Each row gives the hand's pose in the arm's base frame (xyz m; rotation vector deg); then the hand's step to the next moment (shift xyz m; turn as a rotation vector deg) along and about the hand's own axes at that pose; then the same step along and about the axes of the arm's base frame.
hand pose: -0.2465 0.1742 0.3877 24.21 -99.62 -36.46
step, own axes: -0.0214 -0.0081 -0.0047 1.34 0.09 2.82
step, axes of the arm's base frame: 0.0096 0.0053 -0.0206 -3.06 -0.17 0.59
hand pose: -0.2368 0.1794 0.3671 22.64 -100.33 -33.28
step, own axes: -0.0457 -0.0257 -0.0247 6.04 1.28 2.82
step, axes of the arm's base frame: 0.0345 -0.0003 -0.0466 -4.21 -1.76 5.03
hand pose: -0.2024 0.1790 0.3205 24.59 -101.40 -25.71
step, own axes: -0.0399 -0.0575 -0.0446 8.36 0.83 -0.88
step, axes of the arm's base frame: 0.0556 -0.0324 -0.0524 -1.13 -3.61 7.55
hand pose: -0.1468 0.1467 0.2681 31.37 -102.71 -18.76
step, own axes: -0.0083 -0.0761 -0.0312 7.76 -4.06 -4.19
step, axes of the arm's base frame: 0.0466 -0.0586 -0.0350 3.13 -7.27 5.63
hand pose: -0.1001 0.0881 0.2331 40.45 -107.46 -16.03
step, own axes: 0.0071 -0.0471 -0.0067 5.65 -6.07 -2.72
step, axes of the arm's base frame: 0.0202 -0.0409 -0.0153 3.04 -7.82 2.41
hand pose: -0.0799 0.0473 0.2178 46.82 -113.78 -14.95
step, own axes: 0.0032 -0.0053 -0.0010 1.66 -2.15 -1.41
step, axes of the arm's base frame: 0.0021 -0.0059 0.0002 1.56 -2.49 0.86
